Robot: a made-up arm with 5 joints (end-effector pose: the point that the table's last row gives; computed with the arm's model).
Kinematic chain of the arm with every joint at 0, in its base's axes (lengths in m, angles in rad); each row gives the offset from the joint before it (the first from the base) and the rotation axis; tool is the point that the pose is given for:
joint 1: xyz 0 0 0.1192 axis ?
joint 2: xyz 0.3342 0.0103 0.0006 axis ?
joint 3: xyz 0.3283 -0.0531 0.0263 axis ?
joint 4: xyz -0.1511 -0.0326 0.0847 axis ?
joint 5: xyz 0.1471 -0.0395 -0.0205 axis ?
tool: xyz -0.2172 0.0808 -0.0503
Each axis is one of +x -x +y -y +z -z.
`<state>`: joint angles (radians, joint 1 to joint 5).
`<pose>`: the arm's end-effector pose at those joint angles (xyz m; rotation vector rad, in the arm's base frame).
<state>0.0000 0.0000 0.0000 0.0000 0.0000</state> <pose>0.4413 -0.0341 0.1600 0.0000 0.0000 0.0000</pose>
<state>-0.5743 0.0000 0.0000 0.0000 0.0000</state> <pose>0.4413 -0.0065 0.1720 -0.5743 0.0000 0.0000</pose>
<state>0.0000 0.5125 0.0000 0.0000 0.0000</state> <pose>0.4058 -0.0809 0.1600 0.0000 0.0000 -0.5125</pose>
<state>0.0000 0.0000 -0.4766 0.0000 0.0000</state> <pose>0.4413 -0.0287 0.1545 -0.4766 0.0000 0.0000</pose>
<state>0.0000 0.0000 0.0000 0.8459 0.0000</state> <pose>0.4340 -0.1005 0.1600 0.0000 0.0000 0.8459</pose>
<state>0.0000 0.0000 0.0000 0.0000 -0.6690</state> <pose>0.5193 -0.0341 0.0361 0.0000 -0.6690 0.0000</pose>
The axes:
joint 1: +x
joint 2: -z
joint 3: +x
joint 4: +z
joint 5: +y

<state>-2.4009 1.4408 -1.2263 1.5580 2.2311</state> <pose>0.6182 0.0149 0.2403 -0.3632 -1.0031 2.7116</pose>
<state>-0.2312 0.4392 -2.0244 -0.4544 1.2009</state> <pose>0.6020 0.0553 0.0266 -1.6020 0.4864 -1.8159</pose>
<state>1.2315 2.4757 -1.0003 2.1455 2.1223</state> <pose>0.4685 -0.1305 -0.0463 -0.8924 -1.9105 -2.1318</pose>
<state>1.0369 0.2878 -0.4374 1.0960 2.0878</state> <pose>0.6243 -0.0972 0.3578 -0.4771 1.7221 1.1181</pose>
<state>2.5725 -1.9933 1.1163 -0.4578 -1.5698</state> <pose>0.1377 -0.2164 0.3937 -2.4006 0.7973 -0.0155</pose>
